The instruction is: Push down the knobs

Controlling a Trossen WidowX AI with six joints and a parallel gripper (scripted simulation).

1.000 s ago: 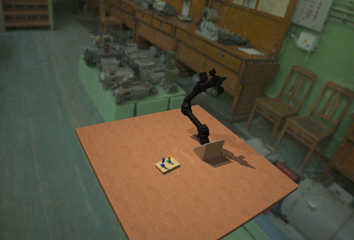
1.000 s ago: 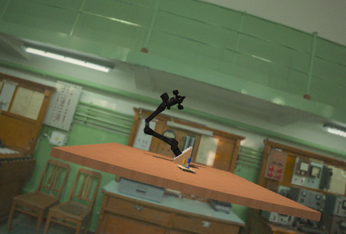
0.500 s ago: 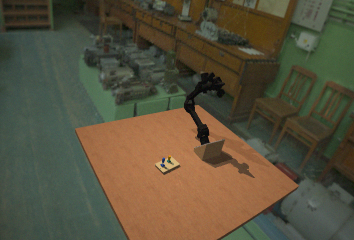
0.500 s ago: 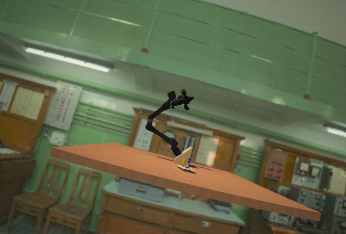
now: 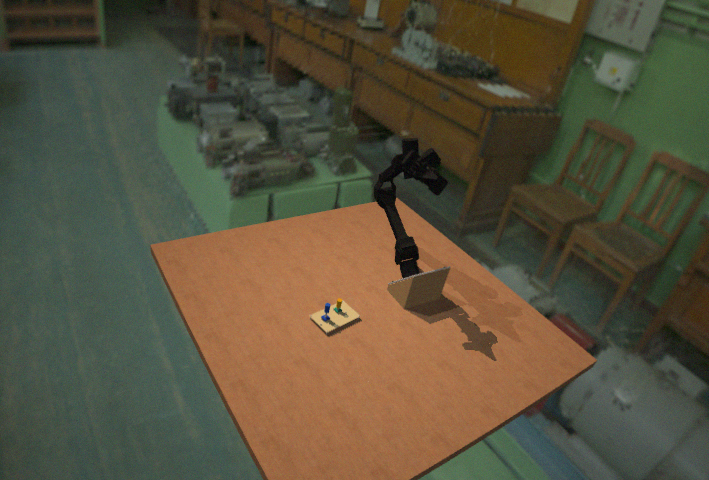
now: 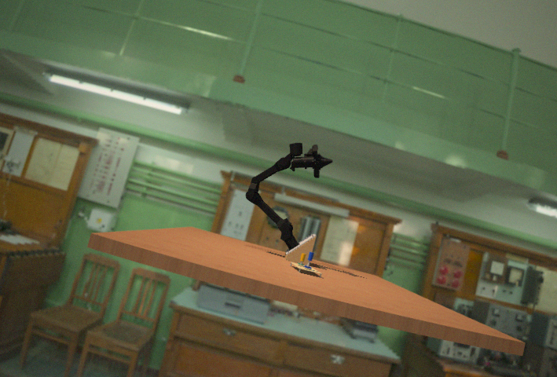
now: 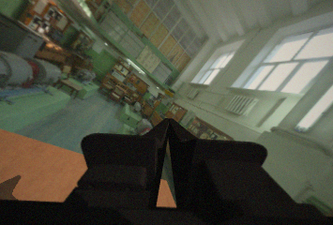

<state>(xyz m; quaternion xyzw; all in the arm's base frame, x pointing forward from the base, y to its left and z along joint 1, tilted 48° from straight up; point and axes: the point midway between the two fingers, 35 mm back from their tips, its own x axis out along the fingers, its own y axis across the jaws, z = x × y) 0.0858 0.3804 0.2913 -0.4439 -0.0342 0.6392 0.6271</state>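
My gripper tip is 51 cm above the yellow knob, 26 cm short of it and 5 cm to the left of it. Also, from my gripper tip: blue knob 49 cm below, 32 cm ahead, 3 cm to the right.
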